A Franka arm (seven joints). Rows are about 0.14 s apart.
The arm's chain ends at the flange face. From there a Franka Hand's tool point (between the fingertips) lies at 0.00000 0.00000 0.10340 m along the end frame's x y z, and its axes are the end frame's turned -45 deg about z.
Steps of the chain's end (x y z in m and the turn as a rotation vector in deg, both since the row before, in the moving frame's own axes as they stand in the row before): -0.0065, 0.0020, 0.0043, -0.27, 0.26, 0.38; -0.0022, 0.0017, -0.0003, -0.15, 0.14, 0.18; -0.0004, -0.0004, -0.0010, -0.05, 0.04, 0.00; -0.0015, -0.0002, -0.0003, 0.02, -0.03, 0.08; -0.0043, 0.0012, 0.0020, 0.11, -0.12, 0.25; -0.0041, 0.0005, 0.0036, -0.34, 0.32, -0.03; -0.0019, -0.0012, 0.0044, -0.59, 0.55, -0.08; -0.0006, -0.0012, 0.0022, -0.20, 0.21, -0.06
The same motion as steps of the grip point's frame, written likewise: -0.0060, -0.0025, 0.0043, -0.37, -0.01, 0.38; -0.0028, 0.0000, -0.0003, -0.21, -0.01, 0.18; 0.0000, -0.0005, -0.0010, -0.06, -0.01, 0.00; -0.0009, -0.0013, -0.0003, 0.04, -0.01, 0.08; -0.0039, -0.0025, 0.0020, 0.16, -0.01, 0.25; -0.0033, -0.0017, 0.0036, -0.47, -0.01, -0.03; -0.0005, -0.0007, 0.0044, -0.81, -0.03, -0.08; 0.0004, -0.0007, 0.0022, -0.29, 0.01, -0.06
